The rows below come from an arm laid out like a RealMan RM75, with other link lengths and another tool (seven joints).
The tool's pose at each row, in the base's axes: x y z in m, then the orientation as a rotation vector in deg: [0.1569 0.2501 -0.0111 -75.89 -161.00 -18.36]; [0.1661 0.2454 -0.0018 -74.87 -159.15 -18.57]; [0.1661 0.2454 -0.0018 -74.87 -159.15 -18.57]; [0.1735 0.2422 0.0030 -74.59 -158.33 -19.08]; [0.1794 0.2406 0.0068 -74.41 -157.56 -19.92]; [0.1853 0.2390 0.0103 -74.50 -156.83 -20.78]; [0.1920 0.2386 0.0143 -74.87 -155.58 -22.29]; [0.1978 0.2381 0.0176 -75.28 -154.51 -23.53]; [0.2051 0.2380 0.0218 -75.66 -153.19 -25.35]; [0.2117 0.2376 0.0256 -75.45 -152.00 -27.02]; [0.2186 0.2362 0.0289 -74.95 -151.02 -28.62]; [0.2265 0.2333 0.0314 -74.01 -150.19 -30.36]
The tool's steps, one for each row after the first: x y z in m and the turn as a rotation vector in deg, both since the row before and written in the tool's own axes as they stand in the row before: [-0.0085 0.0058 -0.0094 0.64 1.99 0.12]; [0.0000 0.0000 0.0000 0.00 0.00 0.00]; [-0.0065 0.0045 -0.0051 -0.02 0.88 0.14]; [-0.0044 0.0042 -0.0039 -0.26 0.86 0.16]; [-0.0044 0.0042 -0.0036 -0.35 0.70 0.29]; [-0.0038 0.0056 -0.0038 -0.68 1.10 0.61]; [-0.0033 0.0048 -0.0032 -0.58 0.88 0.58]; [-0.0037 0.0065 -0.0039 -0.89 1.18 0.63]; [-0.0034 0.0058 -0.0036 -0.72 1.31 0.28]; [-0.0044 0.0054 -0.0035 -0.68 1.26 0.04]; [-0.0062 0.0052 -0.0033 -0.72 1.36 -0.27]
